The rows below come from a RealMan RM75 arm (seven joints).
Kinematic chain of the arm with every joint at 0, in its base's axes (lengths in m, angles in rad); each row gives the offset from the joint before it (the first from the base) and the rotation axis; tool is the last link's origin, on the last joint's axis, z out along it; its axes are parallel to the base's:
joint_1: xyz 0 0 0.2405 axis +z
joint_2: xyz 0 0 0 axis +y
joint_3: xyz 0 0 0.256 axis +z
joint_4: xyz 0 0 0 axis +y
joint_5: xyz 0 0 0.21 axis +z
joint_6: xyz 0 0 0 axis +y
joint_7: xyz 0 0 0.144 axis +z
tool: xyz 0 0 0
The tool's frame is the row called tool.
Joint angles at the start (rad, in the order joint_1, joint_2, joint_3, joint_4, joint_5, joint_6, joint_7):
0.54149 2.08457 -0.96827 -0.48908 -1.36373 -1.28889 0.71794
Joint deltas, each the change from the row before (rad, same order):
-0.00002 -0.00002 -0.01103 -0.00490 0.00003 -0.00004 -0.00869
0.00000 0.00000 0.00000 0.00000 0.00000 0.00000 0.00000
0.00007 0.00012 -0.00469 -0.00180 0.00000 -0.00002 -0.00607
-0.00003 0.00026 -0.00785 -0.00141 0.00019 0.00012 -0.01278
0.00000 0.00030 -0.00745 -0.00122 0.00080 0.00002 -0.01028
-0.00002 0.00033 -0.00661 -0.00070 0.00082 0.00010 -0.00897
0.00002 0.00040 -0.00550 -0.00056 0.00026 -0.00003 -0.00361
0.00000 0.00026 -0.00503 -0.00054 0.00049 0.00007 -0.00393
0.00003 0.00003 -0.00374 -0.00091 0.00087 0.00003 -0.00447
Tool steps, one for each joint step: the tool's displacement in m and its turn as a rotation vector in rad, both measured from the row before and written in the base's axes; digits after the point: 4 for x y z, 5 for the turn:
-0.0014 -0.0003 -0.0010 -0.00036 -0.01134 0.01419
0.0000 0.0000 0.0000 0.00000 0.00000 0.00000
-0.0006 -0.0002 -0.0005 0.00089 -0.00598 0.00738
-0.0008 -0.0005 -0.0012 0.00203 -0.01091 0.01252
-0.0008 -0.0004 -0.0011 0.00113 -0.00861 0.01070
-0.0006 -0.0004 -0.0010 0.00075 -0.00730 0.00905
-0.0005 -0.0004 -0.0010 -0.00185 -0.00406 0.00536
-0.0005 -0.0003 -0.0008 -0.00109 -0.00398 0.00518
-0.0004 -0.0001 -0.0004 0.00071 -0.00365 0.00514

